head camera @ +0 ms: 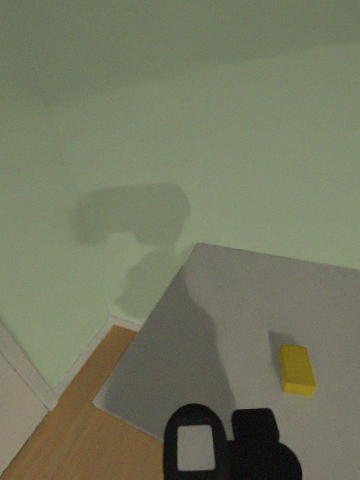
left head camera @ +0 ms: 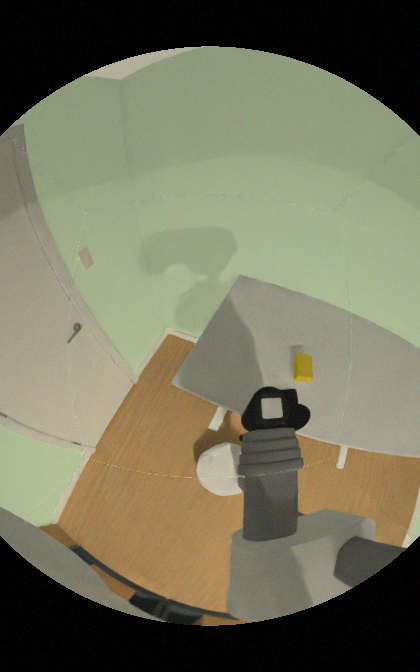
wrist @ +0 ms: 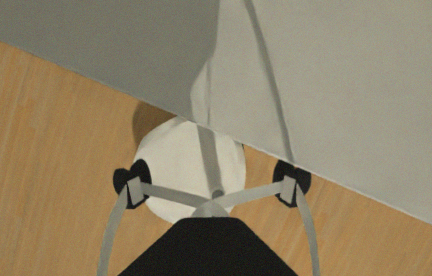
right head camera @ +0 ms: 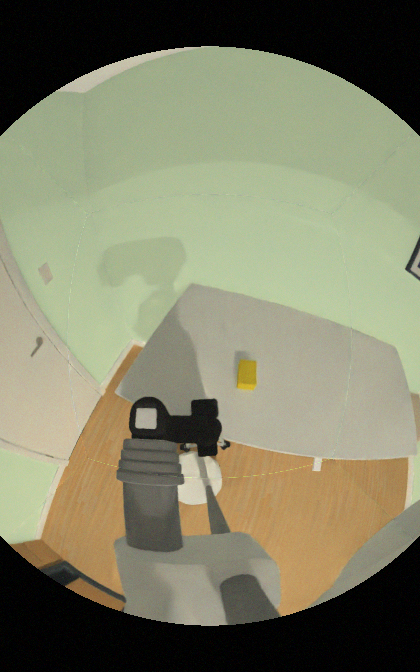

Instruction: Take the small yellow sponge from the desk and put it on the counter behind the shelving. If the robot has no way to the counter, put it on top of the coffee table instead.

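Pixels of known places: gripper, fingertip midpoint: (wrist: 212, 175); robot's base, origin of the base link: (wrist: 193, 163).
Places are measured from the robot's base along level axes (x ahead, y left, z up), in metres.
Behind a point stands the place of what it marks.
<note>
The small yellow sponge (head camera: 297, 370) @(x 0.386, y -0.251, z 0.968 m) (left head camera: 303, 368) (right head camera: 246, 375) lies flat on the grey desk (head camera: 340, 310) @(x 0.591, y -0.491, z 0.923 m) (left head camera: 380, 390) (right head camera: 310, 400) (wrist: 350, 100) @(x 0.231, y -0.185, z 0.923 m), inward from its near edge. My gripper (right head camera: 205, 445) (wrist: 212, 175) @(x 0.164, y -0.087, z 0.861 m) is open, its two black fingertips wide apart with nothing between them. It points down beside the desk's near edge, over the robot's white round base, and is apart from the sponge. The sponge does not show in the wrist view. The counter does not show. A beige sliver (right head camera: 416, 415) at the right may be part of the coffee table.
Dark shelving (left head camera: 185, 612) (right head camera: 60, 574) stands at the lower left. A door (left head camera: 30, 325) (right head camera: 30, 390) is at the left. The green wall (head camera: 275, 150) @(x 0.971, y -0.349, z 1.353 m) runs along the desk's far edge. White desk feet (left head camera: 342, 457) (right head camera: 317, 464) stick out below the near edge onto the wooden floor (left head camera: 150, 480).
</note>
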